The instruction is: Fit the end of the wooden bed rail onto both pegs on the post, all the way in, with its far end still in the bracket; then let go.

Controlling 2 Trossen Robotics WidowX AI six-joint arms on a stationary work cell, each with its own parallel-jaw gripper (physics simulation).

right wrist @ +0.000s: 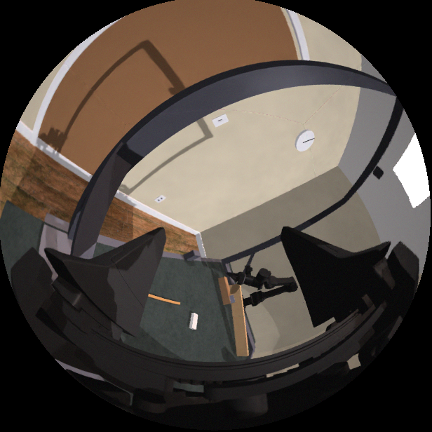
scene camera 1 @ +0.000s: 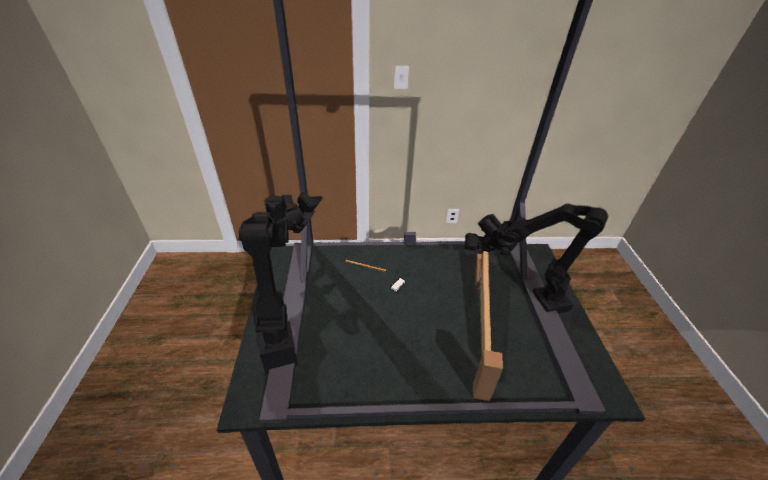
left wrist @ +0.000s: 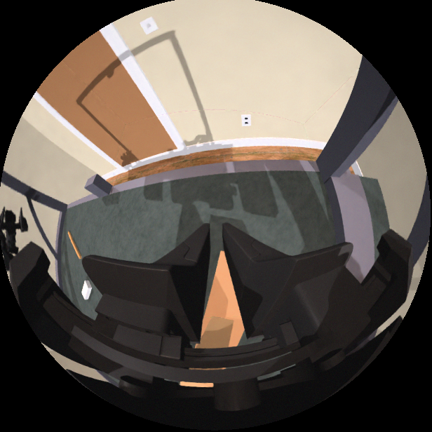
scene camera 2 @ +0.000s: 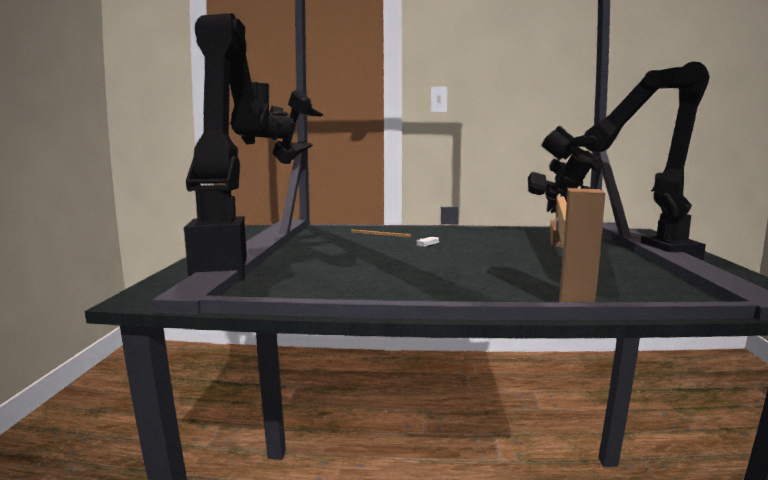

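Seen in the pictures: left gripper, fingertip midpoint: [scene camera 1: 477, 247] [scene camera 2: 549, 211]; right gripper, fingertip midpoint: [scene camera 1: 317, 204] [scene camera 2: 316, 129]; left arm's base at its link origin: [scene camera 1: 552, 296] [scene camera 2: 672, 240]; right arm's base at its link origin: [scene camera 1: 275, 337] [scene camera 2: 215, 221].
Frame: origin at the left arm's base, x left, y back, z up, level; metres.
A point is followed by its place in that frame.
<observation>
The long pale wooden rail [scene camera 1: 485, 305] {z 0.047, x 0.021, y -0.287 m} [right wrist: 241, 320] stands on edge at the right of scene camera 1. Its near end meets the tall wooden post [scene camera 1: 488, 373] {z 0.110, x 0.292, y -0.417 m} [scene camera 2: 581, 249] {z 0.060, x 0.294, y -0.413 m}. A browner wooden piece [scene camera 1: 479, 271] {z 0.039, x -0.141, y -0.227 m} [right wrist: 225, 291] stands beside its far end, with a small grey part [right wrist: 231, 299] near it. Pegs and full seating cannot be made out. My left gripper [scene camera 2: 552, 204] {z 0.026, x -0.286, y -0.177 m} [left wrist: 215, 228] is nearly closed and empty above the far end. A wooden surface [left wrist: 220, 300] shows beyond its fingers. My right gripper [scene camera 2: 316, 130] {z 0.243, x -0.411, y -0.800 m} [right wrist: 225, 233] is open and empty, high at the left.
A thin orange stick [scene camera 1: 365, 265] {z -0.028, x -0.330, y -0.639 m} [scene camera 2: 380, 232] {z -0.029, x -0.327, y -0.638 m} [right wrist: 164, 299] and a small white block [scene camera 1: 398, 284] {z -0.023, x -0.196, y -0.536 m} [scene camera 2: 427, 241] {z -0.025, x -0.183, y -0.541 m} [right wrist: 193, 321] lie on the table toward the back. A dark frame bar [scene camera 1: 430, 407] {z -0.015, x 0.293, y -0.573 m} runs along the front edge. Upright frame poles [scene camera 1: 291, 101] {z 0.599, x -0.484, y -0.845 m} [scene camera 2: 603, 84] {z 0.377, x -0.322, y -0.009 m} rise behind the arms.
</observation>
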